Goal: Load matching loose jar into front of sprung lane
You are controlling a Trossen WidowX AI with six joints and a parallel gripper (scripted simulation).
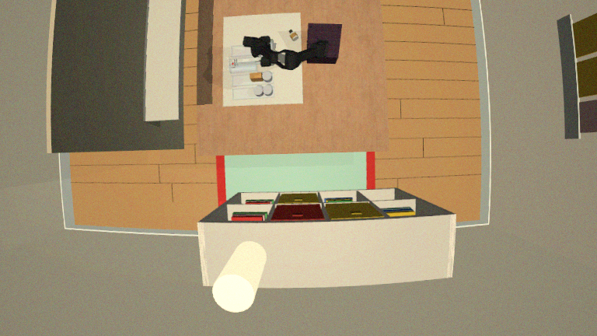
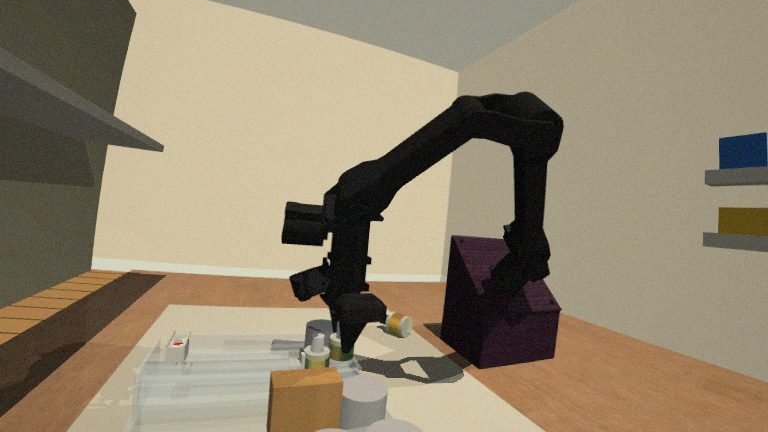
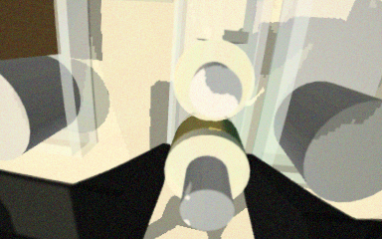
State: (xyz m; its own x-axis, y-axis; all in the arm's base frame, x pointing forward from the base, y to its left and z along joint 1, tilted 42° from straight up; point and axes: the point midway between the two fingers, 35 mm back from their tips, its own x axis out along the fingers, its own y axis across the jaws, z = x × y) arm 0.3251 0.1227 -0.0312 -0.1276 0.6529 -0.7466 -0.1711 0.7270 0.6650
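The clear sprung lane is 14 cm ahead of my gripper tip, 5 cm to the left of it and 3 cm below it.
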